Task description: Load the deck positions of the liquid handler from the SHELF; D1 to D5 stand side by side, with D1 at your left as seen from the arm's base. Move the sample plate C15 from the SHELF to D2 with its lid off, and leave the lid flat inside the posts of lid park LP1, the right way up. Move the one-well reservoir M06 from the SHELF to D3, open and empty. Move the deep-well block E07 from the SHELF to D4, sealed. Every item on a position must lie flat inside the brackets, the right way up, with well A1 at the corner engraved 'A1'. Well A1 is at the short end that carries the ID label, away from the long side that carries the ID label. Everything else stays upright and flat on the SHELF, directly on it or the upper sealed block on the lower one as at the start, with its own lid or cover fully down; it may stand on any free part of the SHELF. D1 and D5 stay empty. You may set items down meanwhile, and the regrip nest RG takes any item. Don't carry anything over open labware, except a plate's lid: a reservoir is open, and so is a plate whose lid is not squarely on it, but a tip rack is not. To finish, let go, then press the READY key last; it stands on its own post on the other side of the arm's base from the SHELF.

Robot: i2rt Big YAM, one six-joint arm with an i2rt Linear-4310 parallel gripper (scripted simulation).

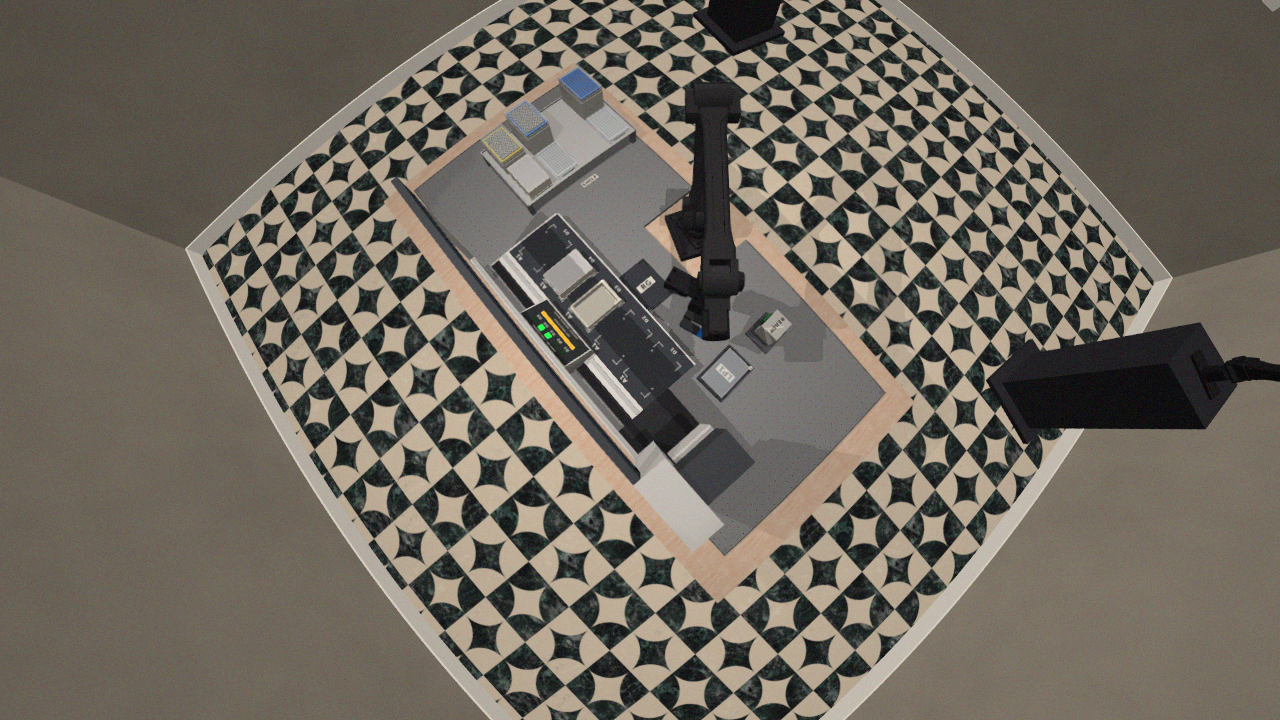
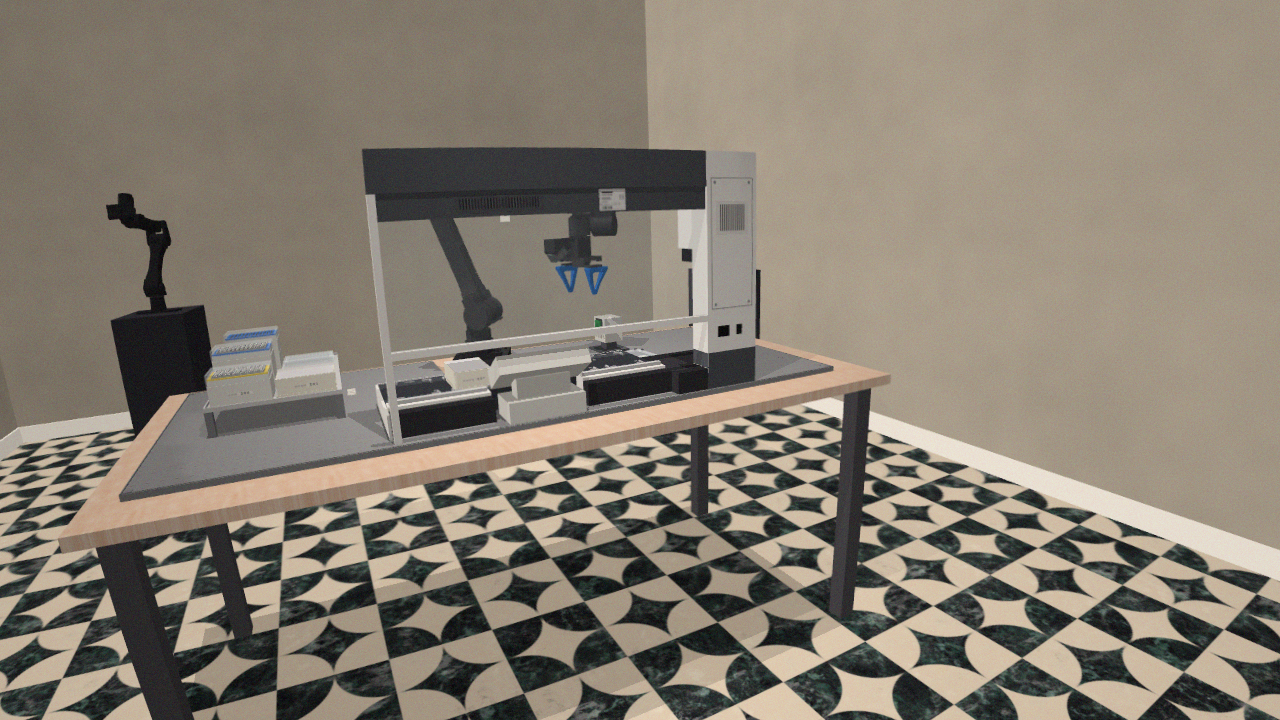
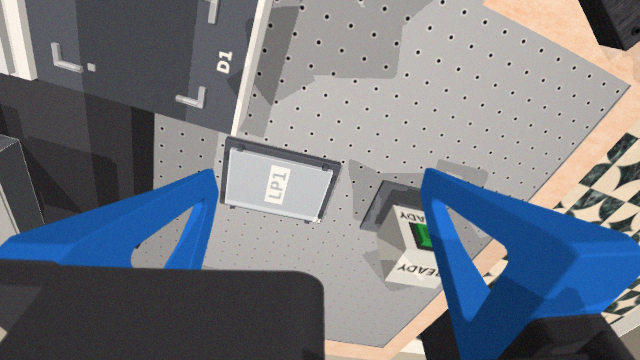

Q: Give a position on a dark lid park LP1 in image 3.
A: At 230, 142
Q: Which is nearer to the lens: the white block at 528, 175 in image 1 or the cream one-well reservoir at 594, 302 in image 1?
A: The cream one-well reservoir.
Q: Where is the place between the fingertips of my gripper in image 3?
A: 319, 180
